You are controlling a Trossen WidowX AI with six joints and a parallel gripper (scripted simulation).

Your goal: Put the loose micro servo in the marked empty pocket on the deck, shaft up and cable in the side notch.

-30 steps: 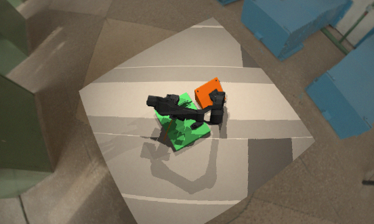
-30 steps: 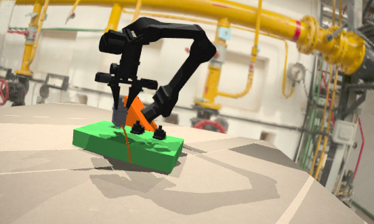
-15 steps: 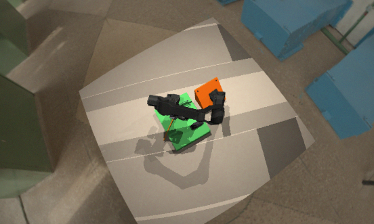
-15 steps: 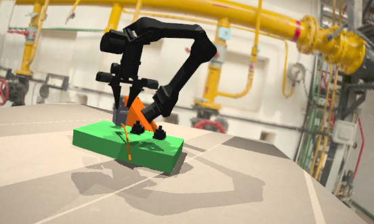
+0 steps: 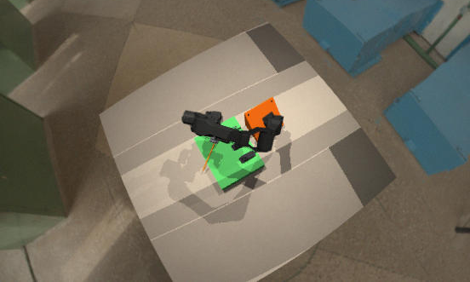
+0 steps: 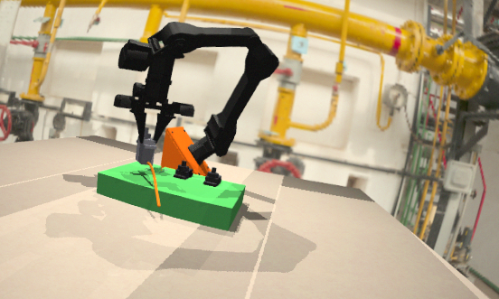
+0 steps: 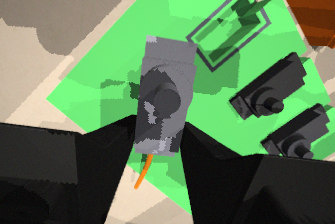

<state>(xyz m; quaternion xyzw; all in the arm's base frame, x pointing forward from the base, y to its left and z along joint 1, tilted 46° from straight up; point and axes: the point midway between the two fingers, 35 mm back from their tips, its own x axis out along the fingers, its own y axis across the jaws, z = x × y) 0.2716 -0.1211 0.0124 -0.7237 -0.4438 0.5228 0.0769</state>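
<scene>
Right now my gripper tip is 20 mm short of the green deck, 70 mm to the right of it and 100 mm above it.
</scene>
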